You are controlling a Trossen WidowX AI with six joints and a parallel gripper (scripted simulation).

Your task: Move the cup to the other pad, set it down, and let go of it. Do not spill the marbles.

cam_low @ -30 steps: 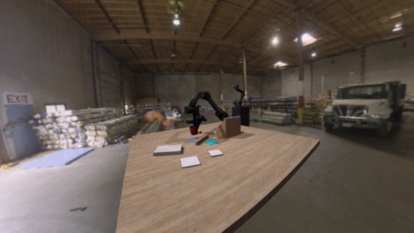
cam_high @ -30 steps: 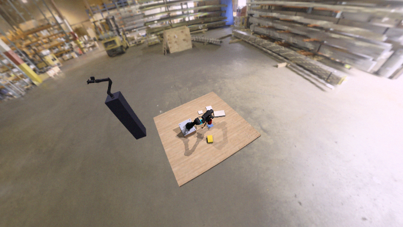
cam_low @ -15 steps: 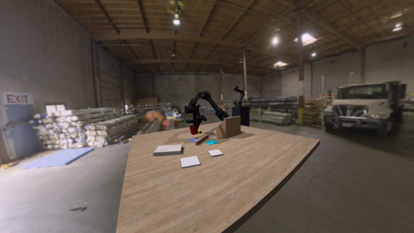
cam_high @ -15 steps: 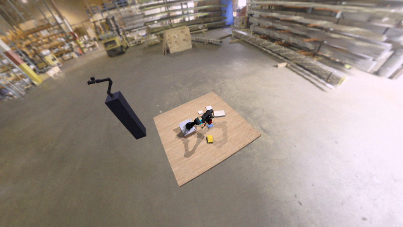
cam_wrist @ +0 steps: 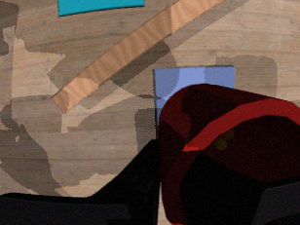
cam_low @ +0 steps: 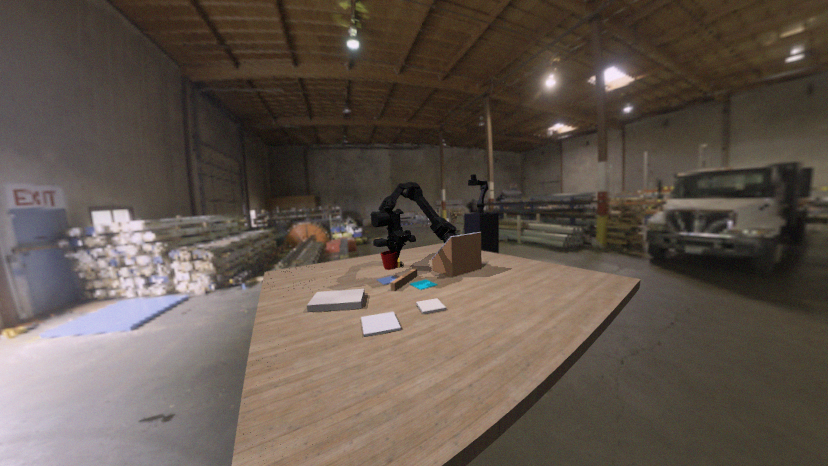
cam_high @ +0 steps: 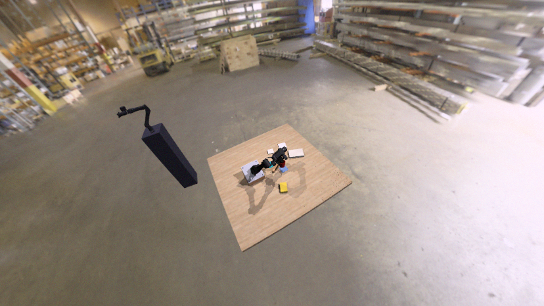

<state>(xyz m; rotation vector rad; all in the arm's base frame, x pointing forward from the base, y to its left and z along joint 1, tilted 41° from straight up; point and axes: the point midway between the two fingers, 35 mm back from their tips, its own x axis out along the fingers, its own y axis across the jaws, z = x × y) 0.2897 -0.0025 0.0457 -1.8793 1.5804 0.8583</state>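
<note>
My gripper tip is 5 cm short of the yellowish marble, 2 cm above it and 1 cm to the left of it. Round my gripper tip: wooden bar 9 cm below, 6 cm to the left, 1 cm behind; then blue pad 10 cm below, 4 cm ahead; then red cup 3 cm ahead.
</note>
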